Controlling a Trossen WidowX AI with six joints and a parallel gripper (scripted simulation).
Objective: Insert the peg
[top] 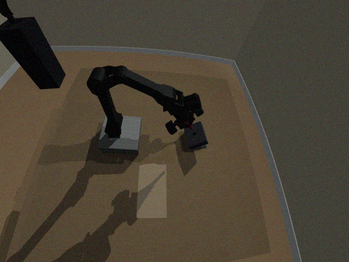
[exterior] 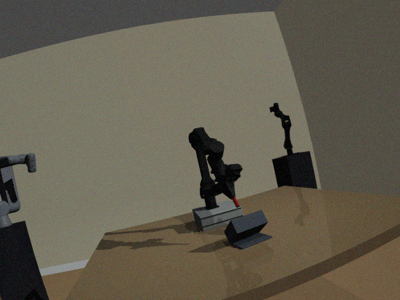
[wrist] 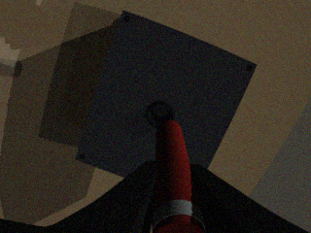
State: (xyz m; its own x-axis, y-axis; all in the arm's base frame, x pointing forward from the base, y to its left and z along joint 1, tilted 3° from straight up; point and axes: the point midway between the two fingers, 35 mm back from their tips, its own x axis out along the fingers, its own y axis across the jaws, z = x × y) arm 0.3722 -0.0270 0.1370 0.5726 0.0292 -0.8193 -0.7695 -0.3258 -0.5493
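My gripper tip is 11 cm above the sloped panel and 7 cm short of it. Round my gripper tip: red round peg (1 cm behind, 1 cm above).
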